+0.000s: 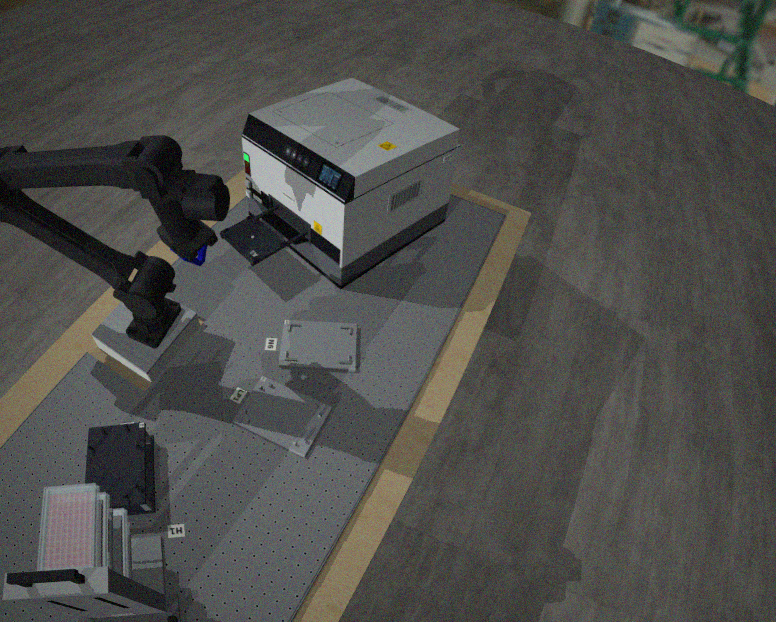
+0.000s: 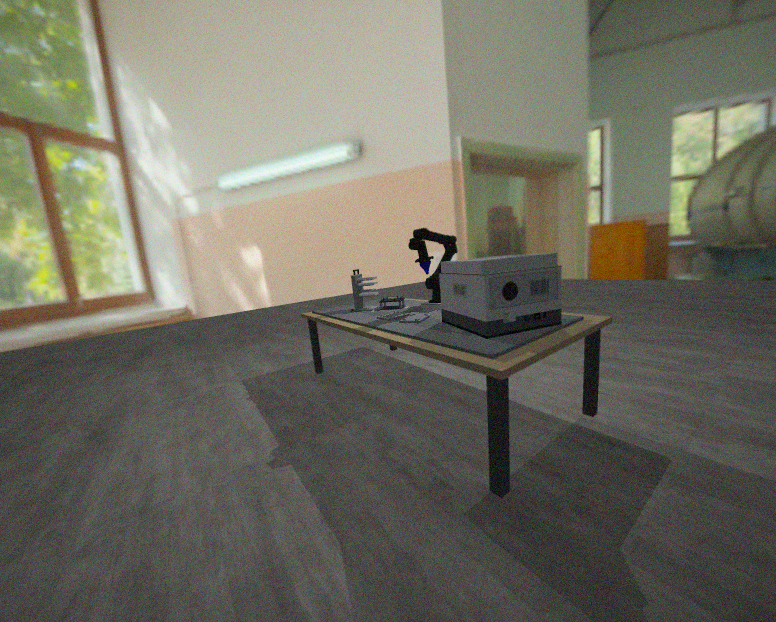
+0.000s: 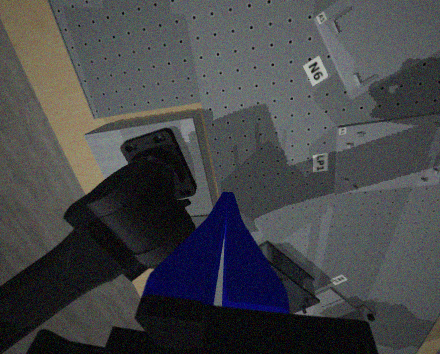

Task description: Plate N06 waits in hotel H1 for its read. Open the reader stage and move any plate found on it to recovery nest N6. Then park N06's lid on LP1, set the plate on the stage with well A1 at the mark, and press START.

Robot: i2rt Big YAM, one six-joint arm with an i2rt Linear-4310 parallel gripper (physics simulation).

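Places are measured from the arm's base along level axes (x ahead, y left, z up), in millimetres.
Where they show: gripper, fingertip midpoint: (image 1: 201, 263) (image 2: 427, 274) (image 3: 227, 198); arm's base, link origin: (image 1: 154, 322) (image 2: 439, 301) (image 3: 162, 166).
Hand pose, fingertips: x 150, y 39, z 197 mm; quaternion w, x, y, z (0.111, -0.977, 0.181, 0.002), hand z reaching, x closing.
Each offset is from my fingertips to the top centre of the thing. "*": to the spot under its first point.
My gripper (image 1: 198, 256) (image 2: 424, 267) (image 3: 227, 198) is shut and empty, its blue fingertips together, in the air near the arm's base. The reader {120 mm ahead, 498 mm left, 77 mm up} (image 1: 362, 129) (image 2: 463, 303) has its dark stage {4 mm back, 258 mm left, 126 mm down} (image 1: 246, 239) out at the front; no plate shows on it. Small buttons {* 52 mm ahead, 327 mm left, 51 mm up} (image 1: 296, 155) sit on its front panel, labels unreadable. Nest N6 {213 mm ahead, 61 mm left, 217 mm down} (image 1: 320, 345) (image 3: 336, 56) and lid park LP1 {206 mm ahead, 125 mm right, 215 mm down} (image 1: 275, 414) (image 3: 385, 146) are grey and bare. Hotel H1 (image 1: 126, 599) (image 2: 355, 292) stands at the near left end. A pink-welled plate {53 mm ahead, 517 mm right, 2 mm down} (image 1: 69, 528) is on its top level; its number is unreadable.
A dark raised stand (image 1: 119, 463) (image 2: 392, 302) (image 3: 290, 275) lies between the hotel and the arm's pale base block (image 1: 119, 340) (image 3: 107, 155). The wooden table edge (image 1: 382, 492) (image 3: 60, 90) runs around the perforated mat. A green light {* 125 mm back, 401 mm left, 35 mm down} (image 1: 246, 157) shows on the reader.
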